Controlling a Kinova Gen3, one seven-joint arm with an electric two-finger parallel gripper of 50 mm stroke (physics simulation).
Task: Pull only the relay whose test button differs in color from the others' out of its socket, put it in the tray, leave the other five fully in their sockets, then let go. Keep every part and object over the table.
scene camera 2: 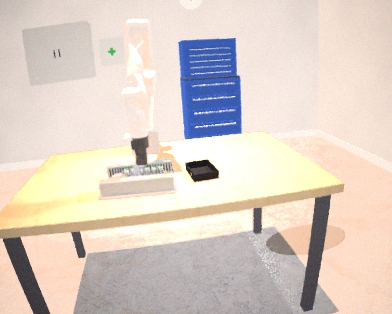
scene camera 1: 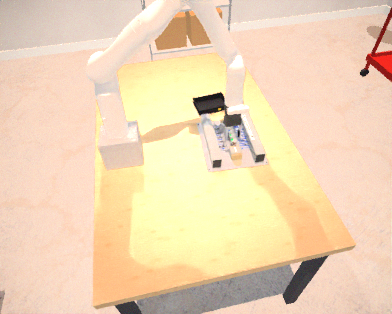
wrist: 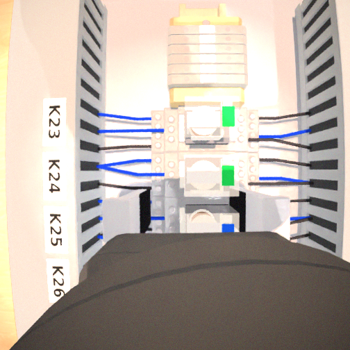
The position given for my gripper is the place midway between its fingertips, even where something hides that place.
In view: my gripper point(wrist: 189, 205), a relay point(wrist: 205, 175), a relay point(wrist: 198, 218) and a relay point(wrist: 208, 119).
